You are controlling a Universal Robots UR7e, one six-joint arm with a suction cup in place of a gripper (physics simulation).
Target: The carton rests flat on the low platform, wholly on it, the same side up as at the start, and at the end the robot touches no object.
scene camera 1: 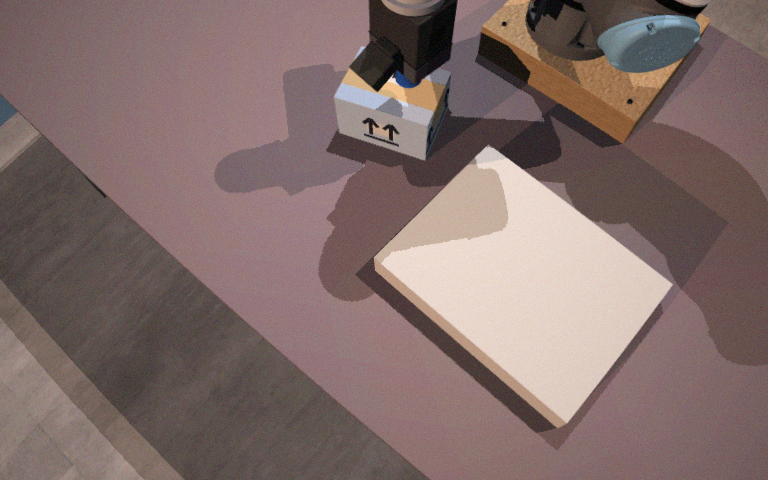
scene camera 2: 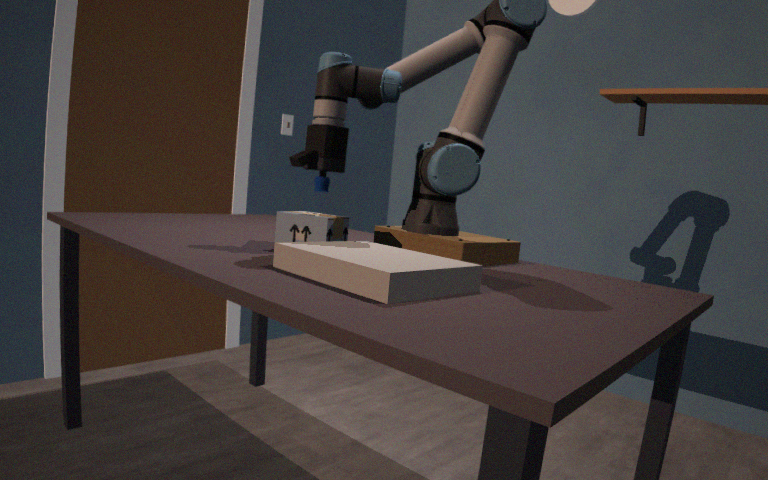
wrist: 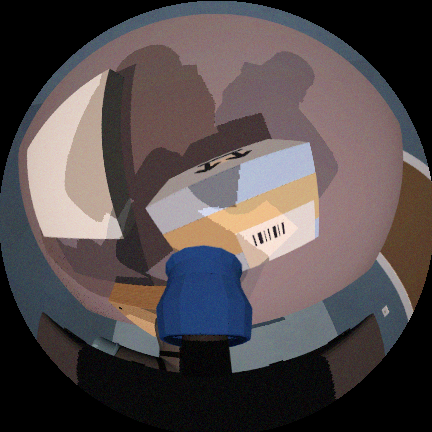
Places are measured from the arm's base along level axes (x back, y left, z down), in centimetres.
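Pixels of known places: hand, tool point: (scene camera 2: pixel 321 191) (wrist: pixel 203 274); arm's base, link origin: (scene camera 1: pixel 571 24) (scene camera 2: pixel 430 231).
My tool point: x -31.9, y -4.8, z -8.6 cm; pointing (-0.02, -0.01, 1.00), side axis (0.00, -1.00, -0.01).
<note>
For each thing: its top centre in the pictures, then the offset to it from my tool point. Level surfaces: height alone.
- carton, top centre: (wrist: pixel 251 225) (scene camera 1: pixel 393 84) (scene camera 2: pixel 313 214) dx +0.9, dy -4.0, dz +5.7 cm
- low platform, top centre: (scene camera 1: pixel 525 271) (scene camera 2: pixel 375 253) (wrist: pixel 48 178) dx -4.9, dy +27.7, dz +10.1 cm
- table, surface height: dz +14.9 cm
The carton (scene camera 1: pixel 382 121) (scene camera 2: pixel 301 227) (wrist: pixel 272 170) stands upright on the table beside the low platform, with dark arrows on its pale side and a barcode label on its top. The low platform (scene camera 1: pixel 532 271) (scene camera 2: pixel 334 271) (wrist: pixel 50 190) is a pale flat block, with no object on it. My gripper, a blue suction cup (scene camera 1: pixel 407 79) (scene camera 2: pixel 321 184) (wrist: pixel 204 295), hangs a short way above the carton's top, with a gap showing in the second scene view. It holds nothing. Part of the carton's top is hidden behind the cup in the wrist view.
The arm's base stands on a wooden block (scene camera 1: pixel 577 90) (scene camera 2: pixel 489 250) (wrist: pixel 137 295) behind the platform. The table (scene camera 1: pixel 226 237) (scene camera 2: pixel 509 333) has its long front edge beyond the platform. A wall shelf (scene camera 2: pixel 690 96) is at the right.
</note>
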